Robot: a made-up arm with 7 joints.
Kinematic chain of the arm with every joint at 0, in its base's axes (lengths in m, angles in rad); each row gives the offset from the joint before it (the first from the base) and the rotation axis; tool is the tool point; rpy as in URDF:
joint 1: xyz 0 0 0.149 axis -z
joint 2: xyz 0 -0.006 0.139 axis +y
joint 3: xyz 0 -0.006 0.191 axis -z
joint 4: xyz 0 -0.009 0.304 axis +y
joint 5: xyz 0 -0.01 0.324 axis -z
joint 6: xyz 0 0 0.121 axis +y
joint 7: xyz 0 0 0.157 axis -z
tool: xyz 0 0 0 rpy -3.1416 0 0
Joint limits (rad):
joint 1: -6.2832..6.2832
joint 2: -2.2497..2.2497
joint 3: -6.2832..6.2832
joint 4: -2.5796..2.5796
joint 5: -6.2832..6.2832
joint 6: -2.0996..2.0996
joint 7: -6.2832..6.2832
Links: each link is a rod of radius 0.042 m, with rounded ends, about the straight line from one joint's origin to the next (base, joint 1, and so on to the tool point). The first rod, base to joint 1, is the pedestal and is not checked.
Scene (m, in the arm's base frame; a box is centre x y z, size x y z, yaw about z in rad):
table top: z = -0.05
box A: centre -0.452 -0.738 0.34 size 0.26 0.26 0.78 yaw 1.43
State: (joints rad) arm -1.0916 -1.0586 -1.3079 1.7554 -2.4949 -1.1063 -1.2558
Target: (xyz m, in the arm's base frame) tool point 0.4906 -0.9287 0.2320
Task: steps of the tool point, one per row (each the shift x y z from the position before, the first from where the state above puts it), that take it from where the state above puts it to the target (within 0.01 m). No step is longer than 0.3 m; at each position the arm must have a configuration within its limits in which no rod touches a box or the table.
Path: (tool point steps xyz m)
1: -0.1112 -0.1090 0.0697
2: -0.0272 -0.1466 0.1209
3: 0.0730 -0.0997 0.1710
4: 0.1337 0.0287 0.1846
5: 0.0905 -0.2159 -0.0421
6: 0.1303 -0.1949 -0.0884
7: 0.1608 -0.1574 -0.1377
8: 0.1761 -0.1038 -0.1862
9: 0.1707 -0.0376 -0.2285
10: 0.1413 0.0352 -0.2588

